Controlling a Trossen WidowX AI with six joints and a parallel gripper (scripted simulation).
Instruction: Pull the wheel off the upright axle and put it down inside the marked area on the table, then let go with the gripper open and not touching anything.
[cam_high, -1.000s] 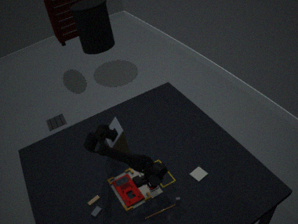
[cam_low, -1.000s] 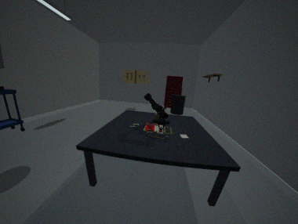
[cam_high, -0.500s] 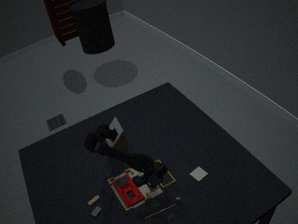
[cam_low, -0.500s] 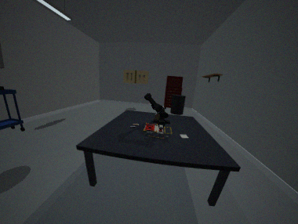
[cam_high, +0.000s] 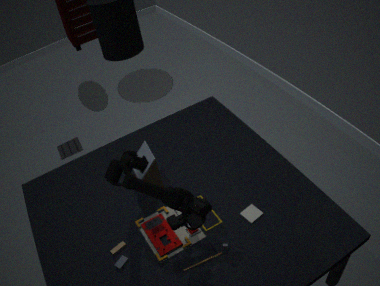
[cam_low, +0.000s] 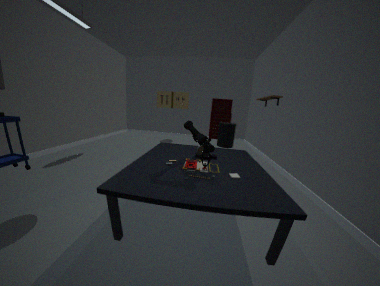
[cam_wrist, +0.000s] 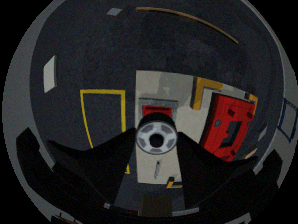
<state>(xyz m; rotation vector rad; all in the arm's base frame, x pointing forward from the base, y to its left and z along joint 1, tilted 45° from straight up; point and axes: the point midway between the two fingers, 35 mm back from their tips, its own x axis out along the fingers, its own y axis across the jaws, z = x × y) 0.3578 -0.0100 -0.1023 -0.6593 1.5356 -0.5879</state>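
Now: gripper tip right at the grey wheel. Round my gripper tip: white card 26 cm to the left, 6 cm ahead, 4 cm below; then thin stick 16 cm ahead, 4 cm below, 3 cm to the right.
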